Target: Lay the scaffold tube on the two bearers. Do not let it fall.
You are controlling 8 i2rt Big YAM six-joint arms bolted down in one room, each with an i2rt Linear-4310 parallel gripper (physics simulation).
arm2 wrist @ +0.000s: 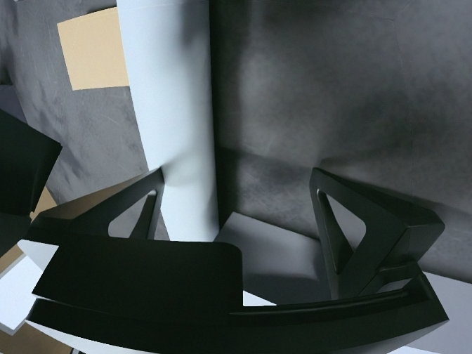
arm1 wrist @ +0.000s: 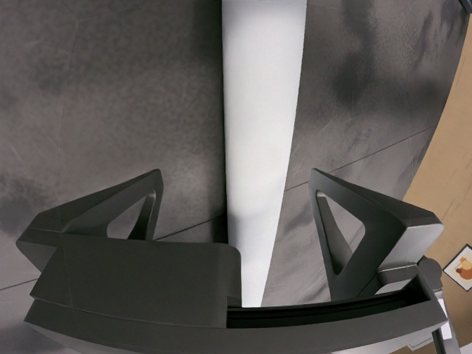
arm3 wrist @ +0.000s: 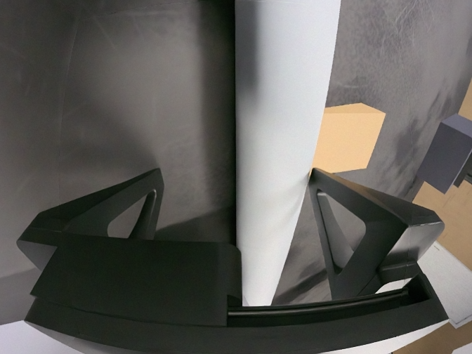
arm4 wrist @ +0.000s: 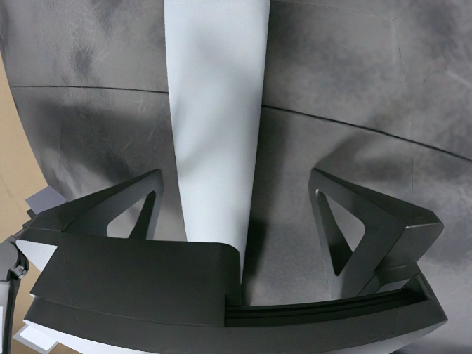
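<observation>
The scaffold tube (arm1 wrist: 260,100) (arm2 wrist: 172,100) (arm3 wrist: 282,100) (arm4 wrist: 215,110) is thick and pale, running lengthwise through all four views. My arm1 gripper (arm1 wrist: 236,171), arm3 gripper (arm3 wrist: 236,171) and arm4 gripper (arm4 wrist: 236,171) are open, with the tube showing between their fingers. My arm2 gripper (arm2 wrist: 237,171) is open; its left fingertip overlaps the tube's left edge in view. A tan block (arm2 wrist: 95,50) (arm3 wrist: 347,137) shows beside the tube. A grey block (arm2 wrist: 280,255) lies at the tube's right in the arm2 view. Which blocks are the bearers, and the tube's contact with them, I cannot tell.
A dark arm part (arm2 wrist: 25,165) stands at the left of the arm2 view. A slate-coloured block (arm3 wrist: 445,152) (arm4 wrist: 45,200) is near the dark floor's edge. A picture card (arm1 wrist: 461,268) lies on the tan floor at right. Part of another arm (arm4 wrist: 10,265) shows at lower left.
</observation>
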